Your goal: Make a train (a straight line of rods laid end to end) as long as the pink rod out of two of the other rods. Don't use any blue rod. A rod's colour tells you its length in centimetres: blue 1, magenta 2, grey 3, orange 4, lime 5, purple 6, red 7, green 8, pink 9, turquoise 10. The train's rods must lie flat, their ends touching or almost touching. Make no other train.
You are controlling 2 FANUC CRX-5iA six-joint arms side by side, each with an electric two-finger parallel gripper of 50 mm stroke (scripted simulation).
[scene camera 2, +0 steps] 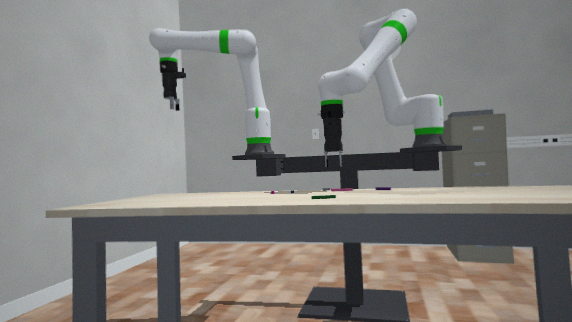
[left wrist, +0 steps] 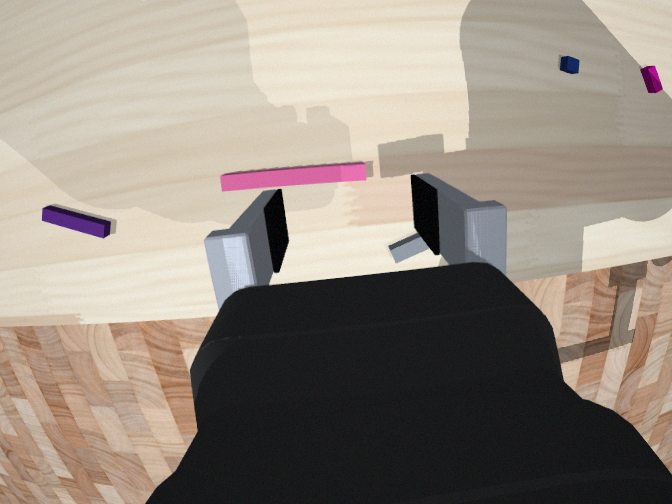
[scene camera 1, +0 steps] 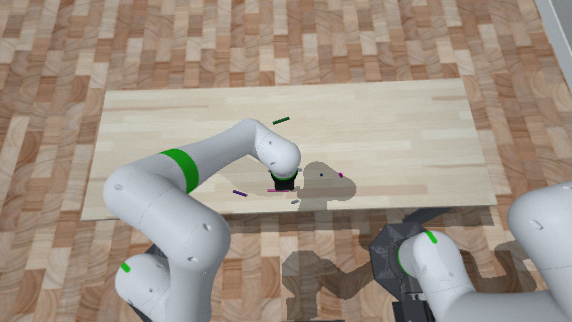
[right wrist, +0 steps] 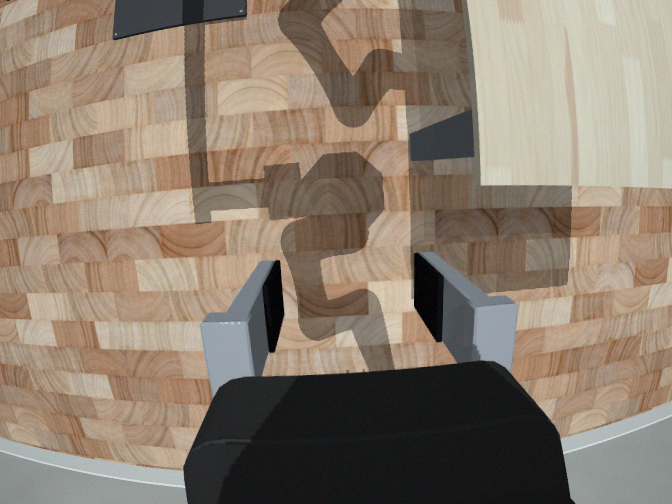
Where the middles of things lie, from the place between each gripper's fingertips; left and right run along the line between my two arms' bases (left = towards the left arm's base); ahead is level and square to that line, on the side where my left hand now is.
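Scene:
The purple rod (left wrist: 90,225) is 109 cm to the left of my right hand, 46 cm below it and 36 cm ahead of it. From that same right hand, the pink rod (left wrist: 352,171) is 92 cm to the left, also 46 cm below and 36 cm ahead.
My left gripper is 11 cm above the purple rod and 20 cm to the right of it, while the pink rod is 11 cm below my left hand and 3 cm to the left of it.

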